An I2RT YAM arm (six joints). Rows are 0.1 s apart.
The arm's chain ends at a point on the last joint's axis. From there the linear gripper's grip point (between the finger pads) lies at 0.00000 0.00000 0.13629 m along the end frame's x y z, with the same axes.
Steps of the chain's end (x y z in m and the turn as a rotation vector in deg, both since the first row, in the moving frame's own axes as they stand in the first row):
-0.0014 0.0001 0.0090 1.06 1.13 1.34
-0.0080 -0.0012 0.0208 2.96 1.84 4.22
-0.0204 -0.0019 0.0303 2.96 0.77 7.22
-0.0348 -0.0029 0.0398 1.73 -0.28 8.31
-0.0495 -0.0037 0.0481 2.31 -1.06 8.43
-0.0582 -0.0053 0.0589 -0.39 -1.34 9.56
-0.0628 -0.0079 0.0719 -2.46 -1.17 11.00
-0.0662 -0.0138 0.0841 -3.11 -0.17 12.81
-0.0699 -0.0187 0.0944 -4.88 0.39 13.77
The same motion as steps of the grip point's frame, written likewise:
0.0013 -0.0024 0.0090 1.06 1.13 1.34
-0.0034 -0.0081 0.0205 2.96 1.84 4.22
-0.0181 -0.0088 0.0301 2.96 0.77 7.22
-0.0352 -0.0070 0.0397 1.73 -0.28 8.31
-0.0516 -0.0094 0.0480 2.31 -1.06 8.43
-0.0614 -0.0046 0.0589 -0.39 -1.34 9.56
-0.0661 -0.0024 0.0717 -2.46 -1.17 11.00
-0.0674 -0.0065 0.0839 -3.11 -0.17 12.81
-0.0704 -0.0071 0.0939 -4.88 0.39 13.77

